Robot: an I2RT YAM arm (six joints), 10 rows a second.
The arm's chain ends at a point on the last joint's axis. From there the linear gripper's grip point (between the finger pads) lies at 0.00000 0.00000 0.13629 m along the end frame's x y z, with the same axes.
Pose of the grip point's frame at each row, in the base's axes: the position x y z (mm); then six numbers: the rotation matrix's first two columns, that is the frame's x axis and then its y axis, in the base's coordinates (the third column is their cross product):
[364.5 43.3 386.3 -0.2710 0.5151 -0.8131 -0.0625 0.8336 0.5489]
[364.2 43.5 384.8 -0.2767 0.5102 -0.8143 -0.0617 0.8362 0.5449]
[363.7 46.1 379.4 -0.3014 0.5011 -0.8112 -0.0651 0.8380 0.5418]
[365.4 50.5 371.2 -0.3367 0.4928 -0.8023 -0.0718 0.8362 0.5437]
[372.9 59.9 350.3 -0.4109 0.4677 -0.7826 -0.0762 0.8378 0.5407]
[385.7 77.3 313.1 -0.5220 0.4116 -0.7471 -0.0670 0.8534 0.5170]
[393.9 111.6 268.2 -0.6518 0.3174 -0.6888 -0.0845 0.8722 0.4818]
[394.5 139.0 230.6 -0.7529 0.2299 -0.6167 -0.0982 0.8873 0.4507]
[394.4 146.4 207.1 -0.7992 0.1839 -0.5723 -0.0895 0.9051 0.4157]
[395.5 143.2 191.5 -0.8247 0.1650 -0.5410 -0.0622 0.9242 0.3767]
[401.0 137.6 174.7 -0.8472 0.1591 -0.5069 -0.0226 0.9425 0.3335]
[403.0 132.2 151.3 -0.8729 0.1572 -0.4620 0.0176 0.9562 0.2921]
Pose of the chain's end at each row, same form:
[233.6 16.1 412.7 -0.2710 0.5151 -0.8131 -0.0625 0.8336 0.5489]
[233.5 16.1 412.0 -0.2767 0.5102 -0.8143 -0.0617 0.8362 0.5449]
[234.0 16.6 409.4 -0.3014 0.5011 -0.8112 -0.0651 0.8380 0.5418]
[237.4 17.7 404.7 -0.3367 0.4928 -0.8023 -0.0718 0.8362 0.5437]
[249.1 21.5 392.4 -0.4109 0.4677 -0.7826 -0.0762 0.8378 0.5407]
[269.8 33.7 370.1 -0.5220 0.4116 -0.7471 -0.0670 0.8534 0.5170]
[291.2 60.9 342.0 -0.6518 0.3174 -0.6888 -0.0845 0.8722 0.4818]
[305.8 84.5 318.6 -0.7529 0.2299 -0.6167 -0.0982 0.8873 0.4507]
[313.4 94.1 303.4 -0.7992 0.1839 -0.5723 -0.0895 0.9051 0.4157]
[318.9 96.3 294.0 -0.8247 0.1650 -0.5410 -0.0622 0.9242 0.3767]
[328.7 97.5 283.0 -0.8472 0.1591 -0.5069 -0.0226 0.9425 0.3335]
[336.5 98.6 265.4 -0.8729 0.1572 -0.4620 0.0176 0.9562 0.2921]

